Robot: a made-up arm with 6 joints. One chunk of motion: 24 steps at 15 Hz.
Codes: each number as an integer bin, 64 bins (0 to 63) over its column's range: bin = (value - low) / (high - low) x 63, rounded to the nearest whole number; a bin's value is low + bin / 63 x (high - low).
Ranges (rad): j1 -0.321..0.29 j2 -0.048..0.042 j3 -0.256..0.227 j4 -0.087..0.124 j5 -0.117..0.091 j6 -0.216..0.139
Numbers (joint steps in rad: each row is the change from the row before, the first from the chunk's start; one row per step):
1: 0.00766 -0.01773 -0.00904 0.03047 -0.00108 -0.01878
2: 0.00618 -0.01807 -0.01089 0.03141 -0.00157 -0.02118
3: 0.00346 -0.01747 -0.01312 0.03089 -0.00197 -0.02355
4: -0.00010 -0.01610 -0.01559 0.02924 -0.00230 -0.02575
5: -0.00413 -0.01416 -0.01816 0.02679 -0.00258 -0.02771
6: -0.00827 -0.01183 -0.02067 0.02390 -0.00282 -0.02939
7: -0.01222 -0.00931 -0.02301 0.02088 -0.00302 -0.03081
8: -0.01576 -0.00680 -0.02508 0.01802 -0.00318 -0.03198
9: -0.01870 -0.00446 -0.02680 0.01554 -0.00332 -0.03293
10: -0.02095 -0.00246 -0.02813 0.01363 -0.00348 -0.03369
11: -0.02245 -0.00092 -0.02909 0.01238 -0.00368 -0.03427
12: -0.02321 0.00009 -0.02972 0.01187 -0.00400 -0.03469
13: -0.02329 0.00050 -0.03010 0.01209 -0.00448 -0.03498
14: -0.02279 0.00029 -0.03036 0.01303 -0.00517 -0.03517
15: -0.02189 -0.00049 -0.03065 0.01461 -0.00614 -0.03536
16: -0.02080 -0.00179 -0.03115 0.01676 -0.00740 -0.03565
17: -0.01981 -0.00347 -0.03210 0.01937 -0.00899 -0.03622
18: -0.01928 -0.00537 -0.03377 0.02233 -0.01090 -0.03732
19: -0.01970 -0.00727 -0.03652 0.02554 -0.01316 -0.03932
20: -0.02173 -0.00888 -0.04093 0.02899 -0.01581 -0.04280
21: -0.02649 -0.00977 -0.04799 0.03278 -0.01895 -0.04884
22: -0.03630 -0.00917 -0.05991 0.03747 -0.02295 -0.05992
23: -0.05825 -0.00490 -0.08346 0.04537 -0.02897 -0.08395
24: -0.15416 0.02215 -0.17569 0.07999 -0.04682 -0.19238
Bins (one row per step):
1: 34 21 32 35 35 35
2: 34 21 32 35 35 35
3: 33 21 32 35 35 34
4: 33 22 31 35 35 34
5: 33 24 31 34 35 33
6: 32 25 31 33 35 33
7: 32 27 30 32 35 33
8: 31 29 30 31 34 33
9: 31 30 30 31 34 32
10: 31 32 30 30 34 32
11: 31 33 30 30 34 32
12: 31 34 30 30 34 32
13: 31 34 29 30 34 32
14: 31 34 29 30 34 32
15: 31 33 29 30 34 32
16: 31 32 29 31 33 32
17: 31 31 29 32 33 32
18: 31 30 29 33 32 32
19: 31 29 29 34 31 31
20: 31 27 28 35 31 31
21: 30 27 27 36 30 30
22: 29 27 26 37 28 28
23: 27 30 23 40 27 23
24: 17 49 10 50 21 4

